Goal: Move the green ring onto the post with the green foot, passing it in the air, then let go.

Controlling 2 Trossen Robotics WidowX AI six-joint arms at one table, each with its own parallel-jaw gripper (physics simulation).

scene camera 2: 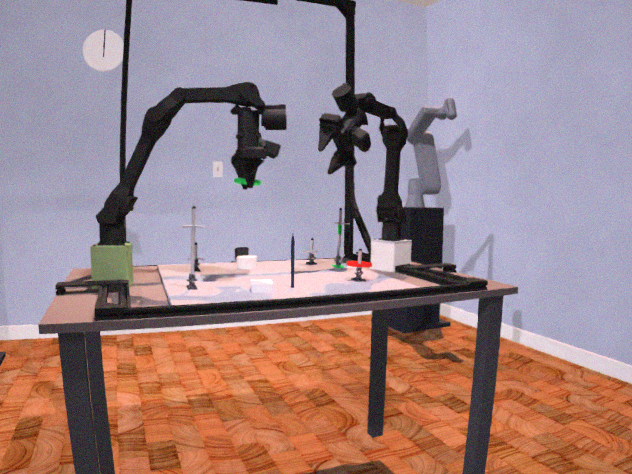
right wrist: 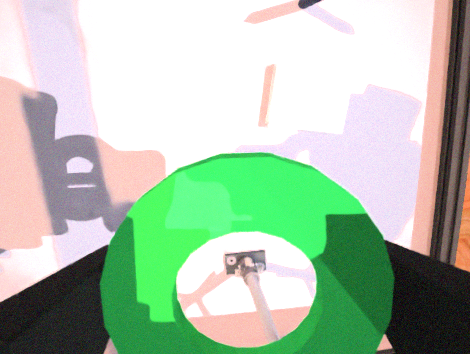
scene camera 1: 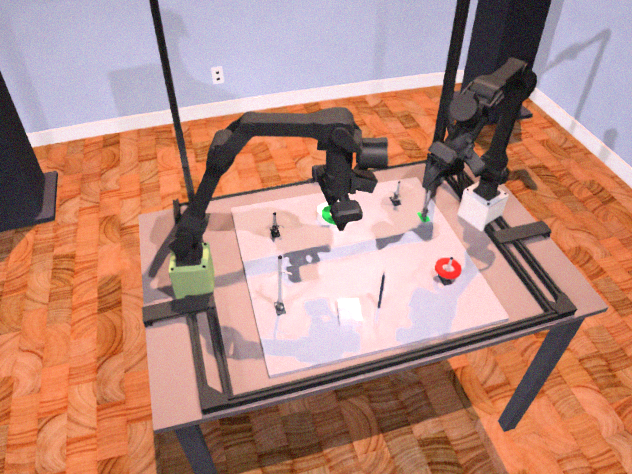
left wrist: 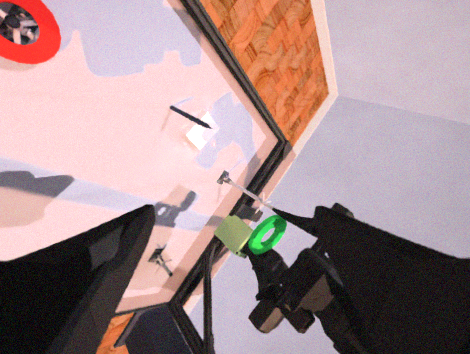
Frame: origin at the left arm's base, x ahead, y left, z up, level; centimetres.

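Seen in the pictures: left gripper, fingertip midpoint: (scene camera 2: 324, 162) (scene camera 1: 427, 189) (left wrist: 236, 212); right gripper, fingertip midpoint: (scene camera 2: 247, 188) (right wrist: 241, 254) (left wrist: 259, 227); left arm's base, origin of the base link: (scene camera 2: 391, 239) (scene camera 1: 486, 192); right arm's base, origin of the base link: (scene camera 2: 111, 244) (scene camera 1: 189, 256).
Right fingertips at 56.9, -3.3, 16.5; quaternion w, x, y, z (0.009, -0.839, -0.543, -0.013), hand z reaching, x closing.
Pixels of each thing's middle, then the offset from my right fingertips to it, as dx, dy, dz. "*": a spot on its surface instead.
- green ring, body centre: (right wrist: 247, 294) (left wrist: 268, 235) (scene camera 1: 337, 214) (scene camera 2: 247, 181) +0.1, -0.1, +1.9
- post with the green foot, surface spot: (scene camera 1: 423, 217) (scene camera 2: 337, 265) * -40.1, -5.9, -24.7
- tall grey-footed post, surface spot: (right wrist: 260, 305) (scene camera 2: 194, 254) (left wrist: 241, 189) * +14.6, -3.0, -16.7
- red ring, body centre: (left wrist: 15, 24) (scene camera 1: 448, 268) (scene camera 2: 359, 264) -27.0, +15.6, -20.7
- dark rod, body centre: (left wrist: 189, 116) (scene camera 1: 381, 289) (scene camera 2: 292, 260) -5.9, +11.6, -18.4
- white block, body centre: (right wrist: 308, 99) (left wrist: 201, 130) (scene camera 2: 261, 285) (scene camera 1: 349, 312) +1.9, +8.7, -24.3
The green ring (scene camera 1: 327, 215) (scene camera 2: 239, 181) (left wrist: 256, 242) (right wrist: 280, 190) is held in the air. My right gripper (scene camera 2: 247, 184) (right wrist: 241, 254) is shut on it, high above the board, fingers pointing down. The post with the green foot (scene camera 1: 423, 217) (scene camera 2: 337, 265) stands upright at the back right of the board, with a small crossbar and a green band high on it. My left gripper (scene camera 2: 325, 160) is open and empty, above and behind that post; in scene camera 1 its fingers partly overlap the post's top.
A tall grey-footed post (scene camera 1: 279, 280) (scene camera 2: 192, 255) (left wrist: 245, 190) (right wrist: 260, 305) stands front left. Short posts (scene camera 1: 275, 224) (scene camera 1: 397, 191) stand farther back. A red ring (scene camera 1: 439, 265) (scene camera 2: 352, 263) (left wrist: 50, 45) surrounds another post. A dark rod (scene camera 1: 381, 290) stands near a white block (scene camera 1: 349, 308).
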